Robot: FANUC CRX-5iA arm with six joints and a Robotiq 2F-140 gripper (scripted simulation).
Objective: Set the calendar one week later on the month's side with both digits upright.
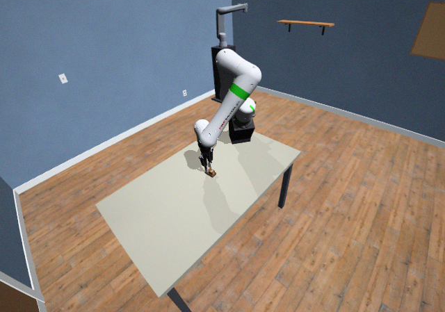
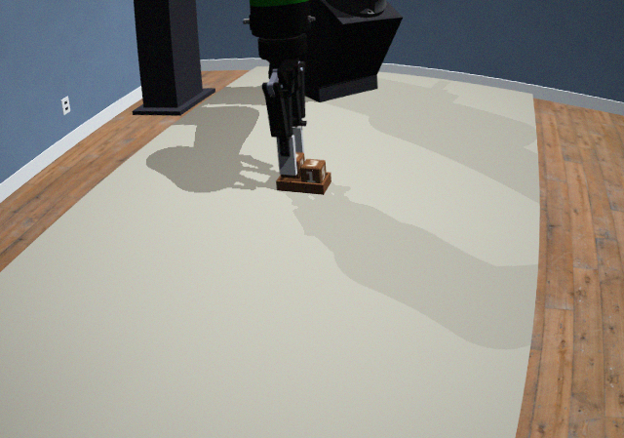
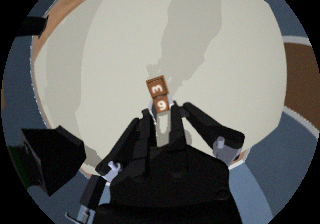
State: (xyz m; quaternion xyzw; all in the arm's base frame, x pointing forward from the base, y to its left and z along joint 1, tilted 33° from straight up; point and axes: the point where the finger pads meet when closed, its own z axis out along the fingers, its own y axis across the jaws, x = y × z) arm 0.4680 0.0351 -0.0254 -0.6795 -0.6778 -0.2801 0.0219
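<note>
Now: hand 2 cm to the right of the brown wooden tray and 5 cm above it.
</note>
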